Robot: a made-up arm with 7 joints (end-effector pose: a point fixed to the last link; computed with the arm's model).
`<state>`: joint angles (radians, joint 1 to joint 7).
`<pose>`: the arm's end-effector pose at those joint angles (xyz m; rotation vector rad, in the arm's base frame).
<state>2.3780 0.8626 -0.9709 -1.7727 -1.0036 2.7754 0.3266</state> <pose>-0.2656 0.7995 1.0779 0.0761 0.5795 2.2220</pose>
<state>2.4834 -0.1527 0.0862 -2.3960 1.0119 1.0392 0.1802</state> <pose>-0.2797 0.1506 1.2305 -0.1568 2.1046 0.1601</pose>
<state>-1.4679 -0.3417 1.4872 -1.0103 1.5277 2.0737 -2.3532</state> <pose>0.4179 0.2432 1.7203 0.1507 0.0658 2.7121</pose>
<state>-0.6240 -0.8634 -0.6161 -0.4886 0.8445 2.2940 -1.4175</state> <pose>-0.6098 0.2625 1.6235 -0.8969 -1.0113 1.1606</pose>
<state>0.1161 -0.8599 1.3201 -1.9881 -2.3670 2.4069 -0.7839</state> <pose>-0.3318 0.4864 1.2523 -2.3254 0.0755 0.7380</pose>
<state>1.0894 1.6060 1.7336 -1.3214 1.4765 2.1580 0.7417</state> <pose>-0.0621 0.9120 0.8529 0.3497 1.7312 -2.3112</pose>
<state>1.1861 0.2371 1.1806 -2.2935 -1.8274 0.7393 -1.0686</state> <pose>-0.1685 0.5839 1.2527 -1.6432 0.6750 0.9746</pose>
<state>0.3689 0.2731 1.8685 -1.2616 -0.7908 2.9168 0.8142</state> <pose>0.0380 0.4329 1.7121 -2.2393 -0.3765 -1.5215</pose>
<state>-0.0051 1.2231 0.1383 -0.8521 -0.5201 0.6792 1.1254</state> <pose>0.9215 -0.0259 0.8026 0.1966 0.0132 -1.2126</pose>
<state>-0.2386 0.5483 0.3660 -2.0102 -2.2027 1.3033 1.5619</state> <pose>0.7654 -0.0253 1.0945 -0.2437 -0.7198 0.5353</pose>
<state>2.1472 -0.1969 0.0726 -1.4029 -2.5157 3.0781 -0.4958</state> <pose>-0.2676 0.2179 1.6011 1.6883 1.0180 -2.2041</pose>
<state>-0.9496 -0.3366 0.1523 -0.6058 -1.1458 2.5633 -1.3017</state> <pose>0.0217 0.1603 1.8780 -0.8736 0.1673 -0.1073</pose>
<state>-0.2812 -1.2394 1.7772 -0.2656 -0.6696 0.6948 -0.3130</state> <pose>-0.7024 0.4528 1.2772 0.1015 -0.1373 1.6547</pose>
